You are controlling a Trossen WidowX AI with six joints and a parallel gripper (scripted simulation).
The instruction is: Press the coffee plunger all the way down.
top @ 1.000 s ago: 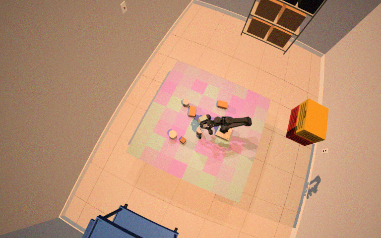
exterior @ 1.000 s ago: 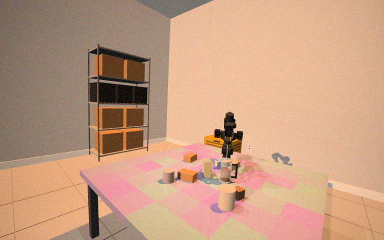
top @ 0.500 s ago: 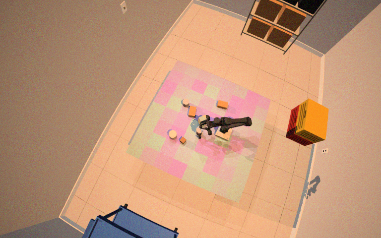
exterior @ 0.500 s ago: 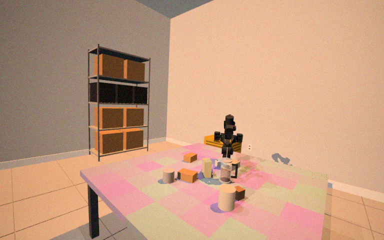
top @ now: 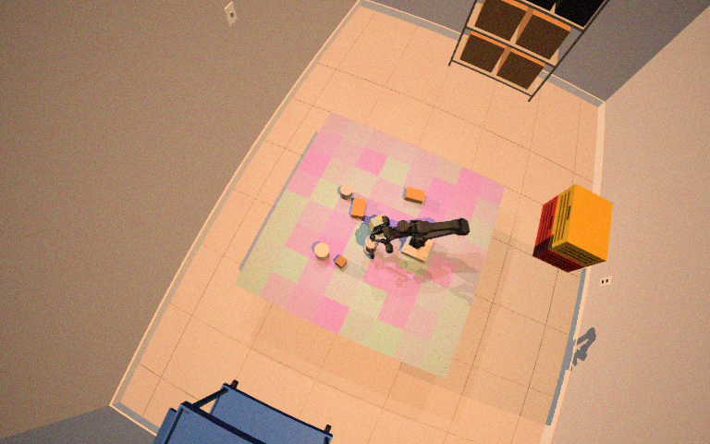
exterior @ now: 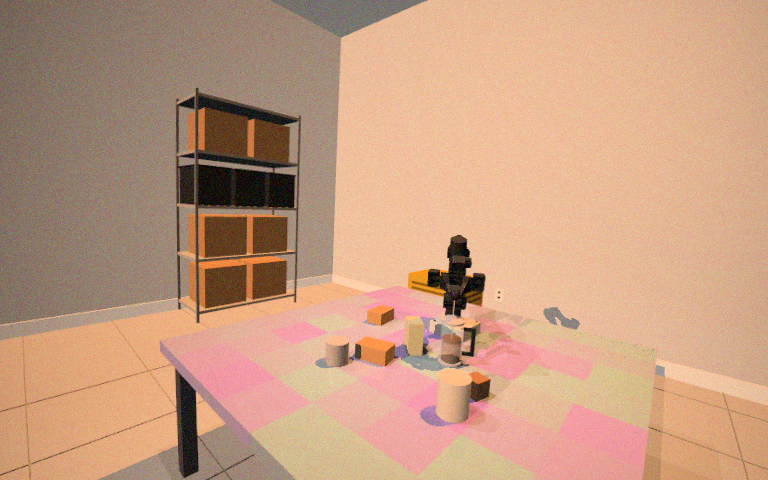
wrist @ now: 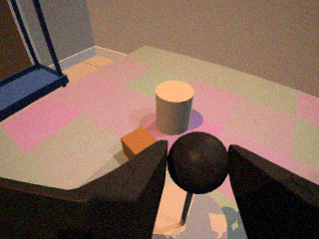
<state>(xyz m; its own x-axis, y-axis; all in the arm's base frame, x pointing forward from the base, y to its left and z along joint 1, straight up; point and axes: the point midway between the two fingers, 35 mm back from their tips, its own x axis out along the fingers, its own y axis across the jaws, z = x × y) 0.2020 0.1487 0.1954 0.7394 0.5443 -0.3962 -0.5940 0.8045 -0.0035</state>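
Right now my gripper tip is 2 cm past the coffee press and 12 cm above it. From my gripper tip the other things lie so: cream block 2 cm ahead, 14 cm to the right, 17 cm below.
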